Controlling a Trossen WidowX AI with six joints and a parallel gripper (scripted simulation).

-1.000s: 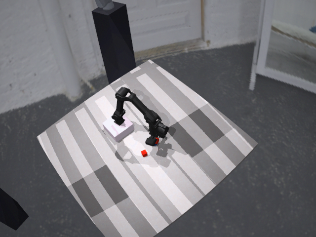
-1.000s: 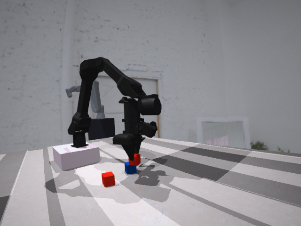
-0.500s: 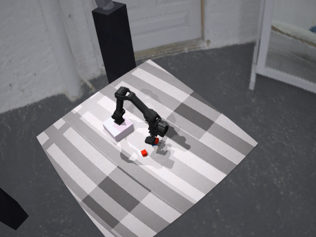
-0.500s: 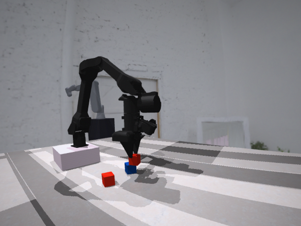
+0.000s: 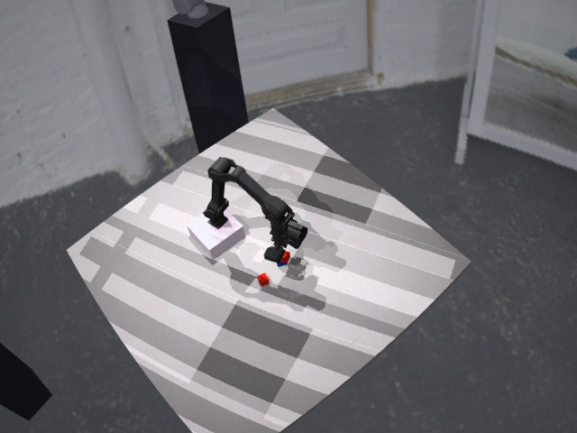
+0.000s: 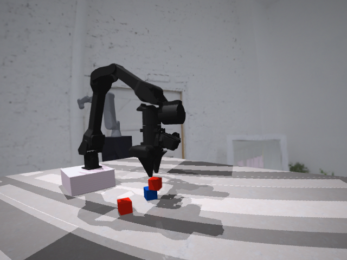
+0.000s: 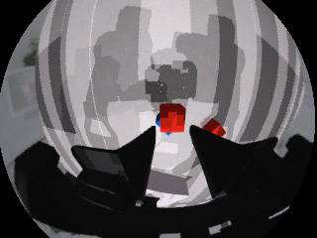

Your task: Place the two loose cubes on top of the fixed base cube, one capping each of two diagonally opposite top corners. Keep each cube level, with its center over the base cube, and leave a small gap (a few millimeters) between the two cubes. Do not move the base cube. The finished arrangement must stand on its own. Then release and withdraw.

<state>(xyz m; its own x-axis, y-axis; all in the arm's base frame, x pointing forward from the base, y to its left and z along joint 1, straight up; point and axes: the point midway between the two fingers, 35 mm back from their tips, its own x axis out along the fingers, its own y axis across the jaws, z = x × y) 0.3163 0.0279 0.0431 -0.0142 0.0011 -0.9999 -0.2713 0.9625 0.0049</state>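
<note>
Right now my gripper tip is 6 cm above the blue base cube and 1 cm past it.
</note>
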